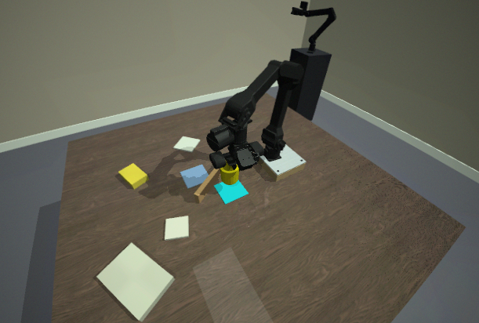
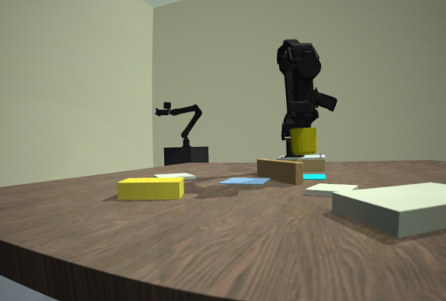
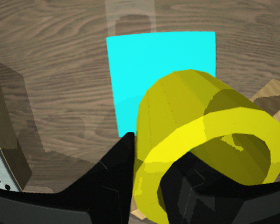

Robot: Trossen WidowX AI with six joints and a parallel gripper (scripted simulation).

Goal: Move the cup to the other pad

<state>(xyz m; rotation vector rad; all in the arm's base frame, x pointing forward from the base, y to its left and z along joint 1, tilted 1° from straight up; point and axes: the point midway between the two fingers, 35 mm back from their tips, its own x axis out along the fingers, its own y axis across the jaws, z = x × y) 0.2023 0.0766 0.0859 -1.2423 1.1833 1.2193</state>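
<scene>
The cyan pad lies 30 mm ahead of my gripper tip and 100 mm below it. Round my gripper tip: green marble: 30 mm ahead, 20 mm to the right, 20 mm below; then red marble: 20 mm ahead, 10 mm to the right, 20 mm below; then yellow cup: 20 mm ahead.
</scene>
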